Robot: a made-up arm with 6 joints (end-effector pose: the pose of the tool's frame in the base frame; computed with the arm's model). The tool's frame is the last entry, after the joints. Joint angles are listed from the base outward.
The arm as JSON. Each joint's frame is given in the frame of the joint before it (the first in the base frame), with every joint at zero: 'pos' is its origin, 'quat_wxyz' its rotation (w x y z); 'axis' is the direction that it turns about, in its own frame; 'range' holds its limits. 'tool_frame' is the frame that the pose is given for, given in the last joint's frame.
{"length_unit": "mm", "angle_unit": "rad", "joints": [
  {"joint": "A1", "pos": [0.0, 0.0, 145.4], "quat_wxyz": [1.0, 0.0, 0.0, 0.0], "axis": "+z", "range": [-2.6, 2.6]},
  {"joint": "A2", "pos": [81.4, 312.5, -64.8], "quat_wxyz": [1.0, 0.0, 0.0, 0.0], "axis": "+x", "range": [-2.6, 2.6]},
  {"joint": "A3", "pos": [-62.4, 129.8, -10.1], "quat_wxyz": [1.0, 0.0, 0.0, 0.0], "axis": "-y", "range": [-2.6, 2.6]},
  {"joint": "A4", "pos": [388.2, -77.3, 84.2], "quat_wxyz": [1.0, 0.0, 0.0, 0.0], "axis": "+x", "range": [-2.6, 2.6]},
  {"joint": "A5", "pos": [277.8, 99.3, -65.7], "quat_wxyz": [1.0, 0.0, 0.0, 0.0], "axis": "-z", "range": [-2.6, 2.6]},
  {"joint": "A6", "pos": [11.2, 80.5, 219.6], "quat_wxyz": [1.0, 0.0, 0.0, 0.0], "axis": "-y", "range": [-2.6, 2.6]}
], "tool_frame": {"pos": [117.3, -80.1, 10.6], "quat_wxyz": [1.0, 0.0, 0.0, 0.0]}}
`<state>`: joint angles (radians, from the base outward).
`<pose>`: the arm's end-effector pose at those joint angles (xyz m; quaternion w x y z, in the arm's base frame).
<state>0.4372 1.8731 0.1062 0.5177 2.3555 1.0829</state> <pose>0.5728 0.2043 -0.0623 0.6247 0.0087 0.6836 -0.3773</pose>
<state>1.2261 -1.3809 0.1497 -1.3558 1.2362 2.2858</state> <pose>-0.1793 0.7641 -0.2219 0.7775 0.1059 0.5750 -0.2319</pose>
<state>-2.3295 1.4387 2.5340 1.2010 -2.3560 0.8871</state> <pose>0.6161 0.3316 -0.0346 0.2630 -0.8439 0.3769 0.2768</pose>
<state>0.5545 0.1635 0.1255 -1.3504 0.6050 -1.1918</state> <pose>0.4052 0.7291 0.2107 0.8767 -0.3299 0.1790 -0.3010</pose>
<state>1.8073 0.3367 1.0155 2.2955 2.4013 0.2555</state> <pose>-0.1420 0.3256 0.4831 0.4363 -0.1541 0.8171 0.3440</pose>
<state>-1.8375 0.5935 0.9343 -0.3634 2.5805 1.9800</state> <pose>0.0624 -0.2366 0.8251 0.6616 0.3603 -0.3970 0.5243</pose>
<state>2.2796 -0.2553 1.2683 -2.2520 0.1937 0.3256</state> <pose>-0.7184 -0.1551 0.7238 0.4152 0.0460 -0.9076 -0.0418</pose>
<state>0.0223 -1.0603 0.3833 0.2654 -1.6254 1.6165</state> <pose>0.4789 0.8669 0.3016 0.4873 0.2808 -0.2661 0.7829</pose>
